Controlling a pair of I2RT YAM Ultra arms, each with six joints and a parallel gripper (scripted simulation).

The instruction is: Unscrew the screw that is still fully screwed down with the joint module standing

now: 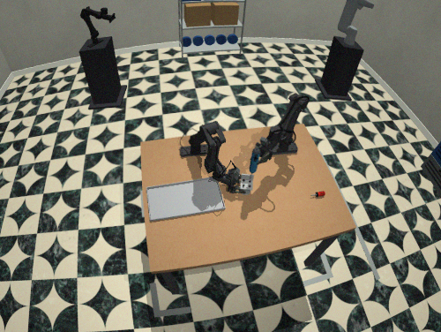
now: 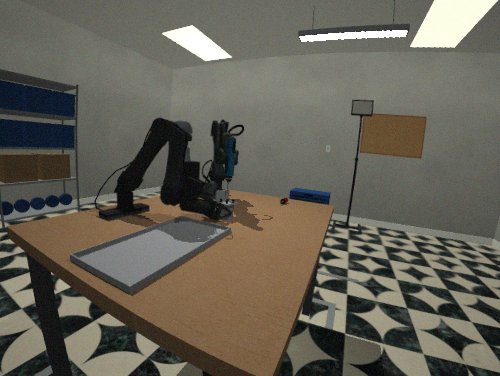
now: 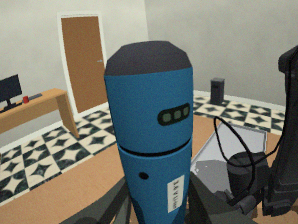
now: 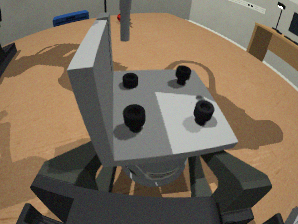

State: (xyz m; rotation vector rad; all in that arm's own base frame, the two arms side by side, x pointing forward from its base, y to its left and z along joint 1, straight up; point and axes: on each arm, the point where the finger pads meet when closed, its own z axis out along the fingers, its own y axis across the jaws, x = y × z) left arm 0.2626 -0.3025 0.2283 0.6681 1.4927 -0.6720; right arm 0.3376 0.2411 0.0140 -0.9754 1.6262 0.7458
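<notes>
My right gripper is now 1 cm past the screw, 2 cm to the right of it and 4 cm below it. The rest, counted from my right hand: red-handled screwdriver: 6 cm ahead, 45 cm to the left, 1 cm below; grey l-shaped bracket: 5 cm above; grey tray: 4 cm ahead, 35 cm to the right, 2 cm below.
</notes>
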